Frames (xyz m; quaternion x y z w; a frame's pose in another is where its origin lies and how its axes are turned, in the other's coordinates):
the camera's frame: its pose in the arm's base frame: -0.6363 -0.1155 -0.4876 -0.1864 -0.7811 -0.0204 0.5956
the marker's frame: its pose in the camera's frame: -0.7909 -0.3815 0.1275 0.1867 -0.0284 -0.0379 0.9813
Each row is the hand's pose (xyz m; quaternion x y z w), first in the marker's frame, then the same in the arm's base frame.
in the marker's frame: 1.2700 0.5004 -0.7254 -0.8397 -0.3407 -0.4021 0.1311
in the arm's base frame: -0.3988 0.1765 0.0780 0.1499 0.4156 0.8779 0.1846
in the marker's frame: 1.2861 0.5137 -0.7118 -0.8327 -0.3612 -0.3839 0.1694
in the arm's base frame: -0.4172 0.1910 0.0866 0.1596 0.4567 0.8565 0.1798
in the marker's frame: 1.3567 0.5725 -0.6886 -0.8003 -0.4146 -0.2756 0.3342
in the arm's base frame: -0.4631 0.2593 0.1335 0.2276 0.6113 0.7460 0.1343
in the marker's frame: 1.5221 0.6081 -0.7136 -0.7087 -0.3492 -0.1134 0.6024
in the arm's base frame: -0.4886 0.3296 0.2873 -0.3203 -0.7685 -0.5502 0.0639
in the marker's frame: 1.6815 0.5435 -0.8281 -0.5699 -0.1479 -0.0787 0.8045
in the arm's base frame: -0.4206 0.3121 0.4816 -0.2956 -0.7924 -0.4059 0.3464
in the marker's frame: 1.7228 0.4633 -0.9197 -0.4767 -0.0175 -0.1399 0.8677
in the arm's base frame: -0.3398 0.2534 0.5626 -0.2083 -0.7573 -0.3671 0.4983
